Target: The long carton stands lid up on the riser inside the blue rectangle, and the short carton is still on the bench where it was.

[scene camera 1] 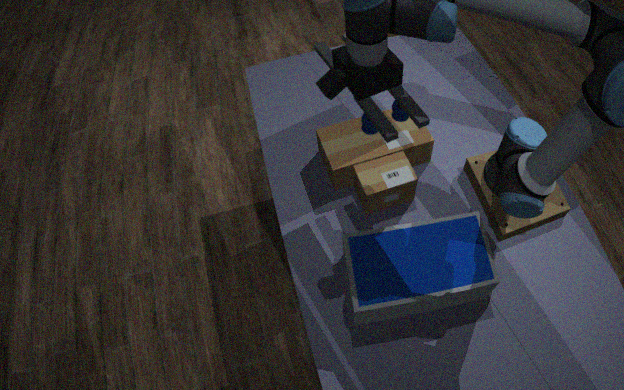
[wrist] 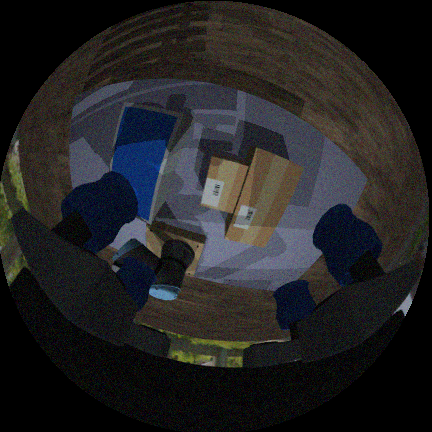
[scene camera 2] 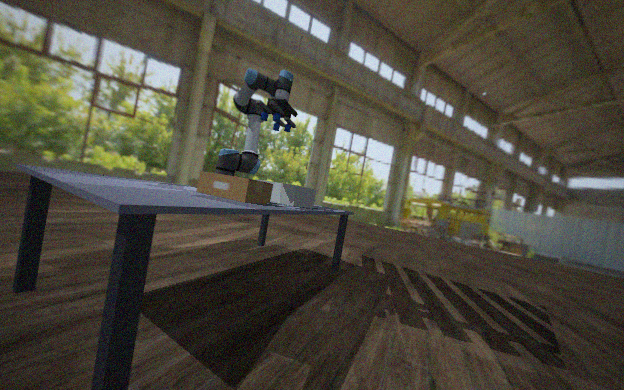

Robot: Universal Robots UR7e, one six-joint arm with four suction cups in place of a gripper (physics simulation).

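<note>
The long carton lies on the bench, with a white label on its top. The short carton sits close against its long side, label up; I cannot tell if they touch. The riser has grey walls and a pale rim, and its top bears the blue rectangle, with no carton on it. My gripper is open, its blue suction cups holding nothing, high above the cartons.
The arm's base stands on a wooden plate beside the riser and cartons. The arm's links reach over the bench. Shadows fall across the bench and the riser's top. The bench edge and plank floor lie beyond the cartons.
</note>
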